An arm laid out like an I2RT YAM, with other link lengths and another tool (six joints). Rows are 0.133 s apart.
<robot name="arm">
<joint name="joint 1" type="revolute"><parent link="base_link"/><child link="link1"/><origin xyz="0 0 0.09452"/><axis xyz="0 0 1"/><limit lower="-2.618" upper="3.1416"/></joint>
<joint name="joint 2" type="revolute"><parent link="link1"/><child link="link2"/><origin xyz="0.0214 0.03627 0.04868"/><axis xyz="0 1 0"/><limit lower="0" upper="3.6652"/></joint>
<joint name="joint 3" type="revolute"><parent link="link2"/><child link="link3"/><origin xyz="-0.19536 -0.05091 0"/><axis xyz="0 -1 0"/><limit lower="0" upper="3.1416"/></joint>
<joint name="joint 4" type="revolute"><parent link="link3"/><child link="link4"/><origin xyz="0.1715 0.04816 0.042"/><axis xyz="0 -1 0"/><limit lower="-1.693" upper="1.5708"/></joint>
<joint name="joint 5" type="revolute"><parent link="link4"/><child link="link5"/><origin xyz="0.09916 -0.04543 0.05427"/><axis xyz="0 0 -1"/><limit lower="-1.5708" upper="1.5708"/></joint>
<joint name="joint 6" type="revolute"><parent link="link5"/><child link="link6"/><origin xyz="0.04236 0 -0.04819"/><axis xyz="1 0 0"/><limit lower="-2.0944" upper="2.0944"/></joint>
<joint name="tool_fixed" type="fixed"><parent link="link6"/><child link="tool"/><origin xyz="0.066 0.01 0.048" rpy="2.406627 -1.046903 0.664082"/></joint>
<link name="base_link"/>
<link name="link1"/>
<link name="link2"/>
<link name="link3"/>
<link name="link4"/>
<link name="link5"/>
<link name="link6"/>
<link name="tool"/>
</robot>
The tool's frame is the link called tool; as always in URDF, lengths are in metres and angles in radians.
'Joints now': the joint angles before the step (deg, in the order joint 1, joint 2, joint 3, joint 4, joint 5, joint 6). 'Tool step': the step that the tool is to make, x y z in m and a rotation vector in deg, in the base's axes. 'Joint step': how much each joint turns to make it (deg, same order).
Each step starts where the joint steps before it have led.
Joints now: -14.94 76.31 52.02 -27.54 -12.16 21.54
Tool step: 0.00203 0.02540 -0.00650 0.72 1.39 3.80
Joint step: 4.81 0.01 -0.78 -0.50 0.30 1.07
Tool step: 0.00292 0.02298 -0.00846 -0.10 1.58 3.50
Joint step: 4.63 1.23 -0.43 0.26 0.92 0.74
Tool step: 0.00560 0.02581 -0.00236 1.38 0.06 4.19
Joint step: 4.56 1.47 0.30 1.25 -0.90 1.12
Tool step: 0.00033 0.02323 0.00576 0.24 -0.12 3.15
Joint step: 4.56 -0.42 1.36 -1.40 0.63 1.31
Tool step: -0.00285 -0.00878 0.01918 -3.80 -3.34 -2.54
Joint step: 0.01 -3.96 0.53 -1.45 4.73 -0.41
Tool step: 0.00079 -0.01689 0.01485 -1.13 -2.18 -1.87
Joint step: -3.34 -1.41 1.83 -1.32 -0.02 -1.92
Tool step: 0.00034 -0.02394 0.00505 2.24 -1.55 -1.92
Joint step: -6.04 -0.08 0.13 0.99 -4.46 -1.57
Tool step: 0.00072 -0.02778 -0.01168 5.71 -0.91 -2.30
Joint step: -7.39 2.45 -2.72 5.15 -7.70 0.11
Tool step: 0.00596 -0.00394 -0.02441 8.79 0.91 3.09
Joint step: -3.72 6.53 -1.66 5.12 -10.69 0.22
